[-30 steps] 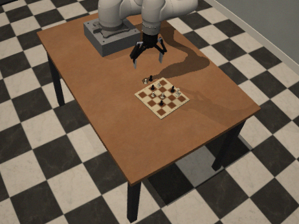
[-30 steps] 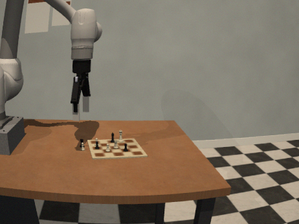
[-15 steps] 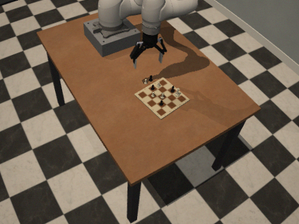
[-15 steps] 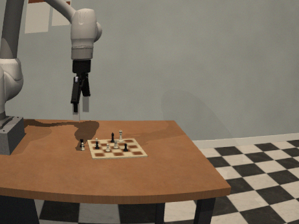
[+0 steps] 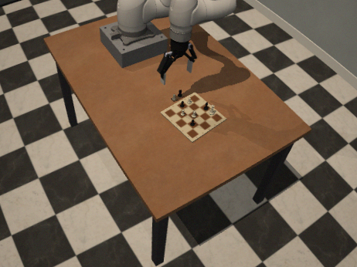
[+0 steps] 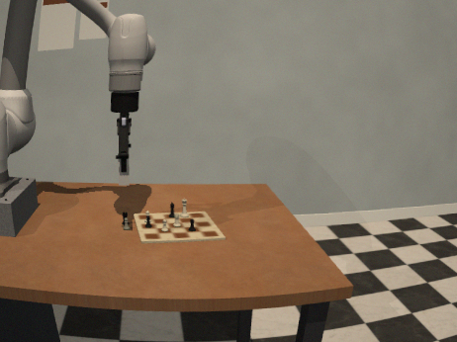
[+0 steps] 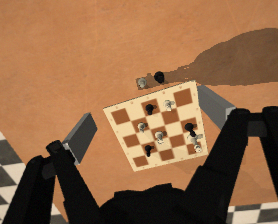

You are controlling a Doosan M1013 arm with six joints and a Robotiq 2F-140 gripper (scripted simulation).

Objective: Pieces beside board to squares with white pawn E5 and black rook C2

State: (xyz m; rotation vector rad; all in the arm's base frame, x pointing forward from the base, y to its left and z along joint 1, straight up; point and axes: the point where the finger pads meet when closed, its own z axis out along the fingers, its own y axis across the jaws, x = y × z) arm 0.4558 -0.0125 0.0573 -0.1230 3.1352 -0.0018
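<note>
My gripper is now 14 cm above the black chess piece, 4 cm to the right of it and 1 cm past it. From my hand the other things lie so: tall white piece: 16 cm ahead, 12 cm below, 10 cm to the left.
</note>
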